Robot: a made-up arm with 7 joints. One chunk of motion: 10 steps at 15 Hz.
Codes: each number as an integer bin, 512 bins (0 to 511) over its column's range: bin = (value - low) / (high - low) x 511, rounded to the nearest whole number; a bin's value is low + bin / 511 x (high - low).
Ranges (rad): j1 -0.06..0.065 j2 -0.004..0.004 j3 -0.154..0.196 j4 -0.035..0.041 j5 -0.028..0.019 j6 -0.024..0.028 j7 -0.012..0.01
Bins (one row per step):
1: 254 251 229 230 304 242 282
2: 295 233 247 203 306 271 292
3: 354 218 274 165 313 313 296
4: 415 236 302 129 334 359 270
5: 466 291 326 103 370 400 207
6: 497 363 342 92 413 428 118
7: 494 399 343 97 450 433 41
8: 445 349 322 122 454 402 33
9: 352 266 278 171 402 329 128
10: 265 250 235 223 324 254 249
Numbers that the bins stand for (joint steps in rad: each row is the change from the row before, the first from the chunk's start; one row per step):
1: 0.00213 -0.00007 0.00285 -0.00079 -0.00004 0.00063 0.00014
2: 0.01216 -0.00035 0.01518 -0.00481 0.00014 0.00358 0.00057
3: 0.02659 -0.00059 0.03367 -0.01046 0.00079 0.00785 0.00074
4: 0.04152 -0.00031 0.05285 -0.01581 0.00272 0.01253 -0.00038
5: 0.05399 0.00056 0.06929 -0.01968 0.00603 0.01670 -0.00309
6: 0.06158 0.00168 0.08025 -0.02132 0.00999 0.01955 -0.00692
7: 0.06084 0.00225 0.08093 -0.02057 0.01339 0.02006 -0.01023
8: 0.04886 0.00146 0.06655 -0.01686 0.01376 0.01691 -0.01058
9: 0.02611 0.00016 0.03641 -0.00957 0.00897 0.00948 -0.00649
10: 0.00482 -0.00009 0.00696 -0.00183 0.00180 0.00185 -0.00128

